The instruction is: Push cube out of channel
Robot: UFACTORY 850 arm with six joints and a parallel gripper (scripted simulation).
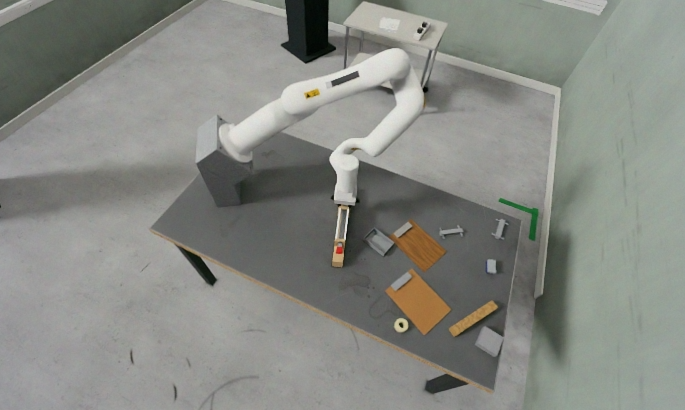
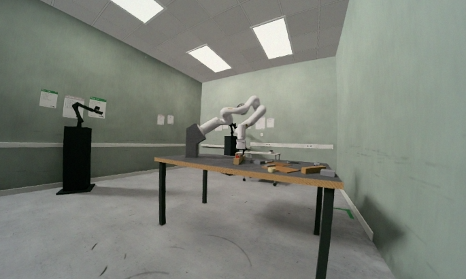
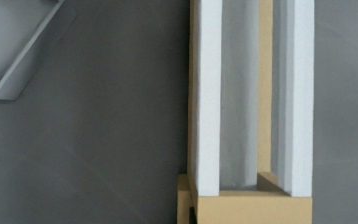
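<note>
Right now my hand is 170 mm to the left of the red cube, 150 mm short of it and 10 mm above it. The rest, counted from my hand: wooden bar 740 mm ahead, 50 mm to the left, 50 mm below; then grey tray 230 mm ahead, 60 mm below, 10 mm to the left; then wooden channel 80 mm to the right, 70 mm ahead, 10 mm below.
</note>
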